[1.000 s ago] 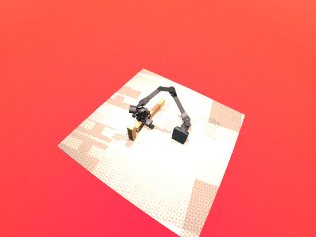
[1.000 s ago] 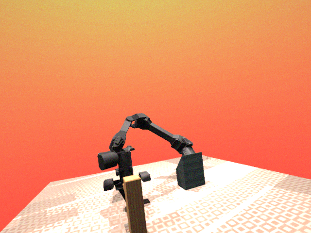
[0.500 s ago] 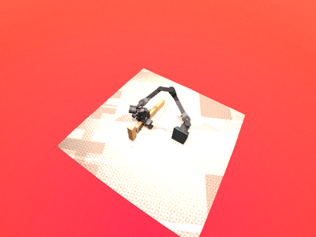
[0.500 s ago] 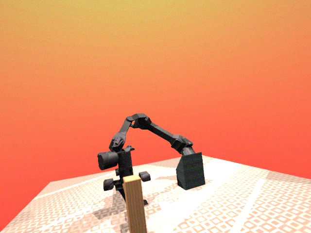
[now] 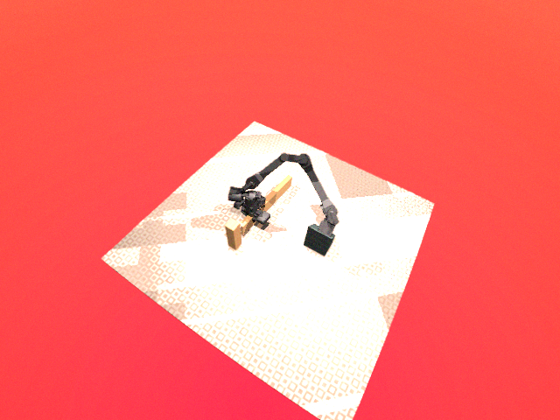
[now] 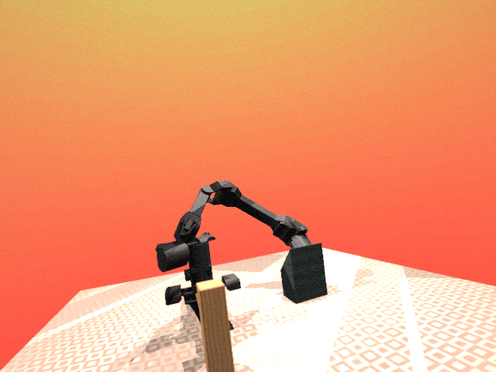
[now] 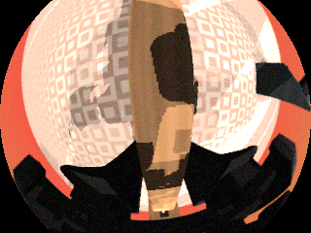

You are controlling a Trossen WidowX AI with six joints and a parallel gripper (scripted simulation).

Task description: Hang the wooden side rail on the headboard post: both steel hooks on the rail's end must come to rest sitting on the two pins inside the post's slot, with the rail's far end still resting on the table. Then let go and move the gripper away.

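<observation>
Right now my gripper tip is 14 cm to the right of the wooden headboard post, 4 cm below it and 1 cm short of it.
</observation>
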